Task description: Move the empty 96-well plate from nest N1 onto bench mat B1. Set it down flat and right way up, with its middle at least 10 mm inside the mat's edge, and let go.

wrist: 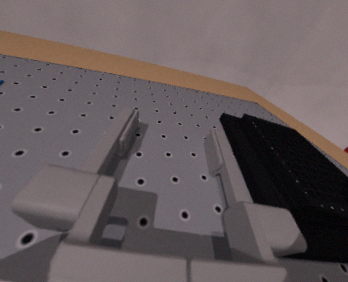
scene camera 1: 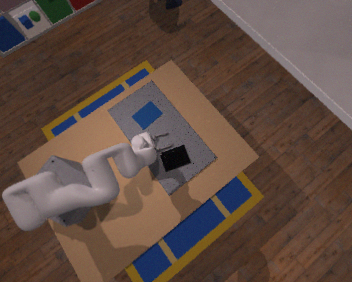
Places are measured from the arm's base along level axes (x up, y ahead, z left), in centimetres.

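Pixels of known places: hand, tool point: (wrist: 172,141) (scene camera 1: 166,139).
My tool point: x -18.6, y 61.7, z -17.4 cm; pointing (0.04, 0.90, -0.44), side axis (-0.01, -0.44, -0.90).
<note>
Behind a point stands the place of what it marks.
A black 96-well plate (scene camera 1: 175,156) {x -18.0, y 57.4, z -29.0 cm} (wrist: 305,165) {x -17.0, y 55.5, z -27.6 cm} sits in its nest on the grey perforated board; plate and nest are both dark, so their boundary is hard to see. The blue bench mat (scene camera 1: 147,115) {x -19.4, y 65.3, z 3.7 cm} (wrist: 1,82) {x -19.4, y 73.1, z -2.9 cm} lies flat on the same board, on the other side of the gripper from the plate; a sliver of it shows at the left edge of the wrist view. My gripper (scene camera 1: 170,140) {x -18.6, y 61.7, z -17.4 cm} (wrist: 174,123) {x -18.6, y 61.7, z -17.4 cm} is shut to its narrowest, with a gap between the fingers and nothing in it. It is low over the board, its right finger beside the plate's near side in the wrist view.
The grey perforated board (scene camera 1: 192,142) {x -19.5, y 71.5, z -30.7 cm} (wrist: 107,90) {x -19.5, y 73.3, z -12.8 cm} lies on the tan table (scene camera 1: 207,120) {x -20.9, y 89.9, z -27.9 cm} (wrist: 165,75) {x -20.8, y 89.3, z -27.7 cm}. The arm (scene camera 1: 100,177) {x 31.3, y 29.3, z -22.1 cm} reaches in from the left. A blue-and-yellow floor mat (scene camera 1: 195,227) shows below the table. Coloured bins (scene camera 1: 52,7) stand at the upper left.
</note>
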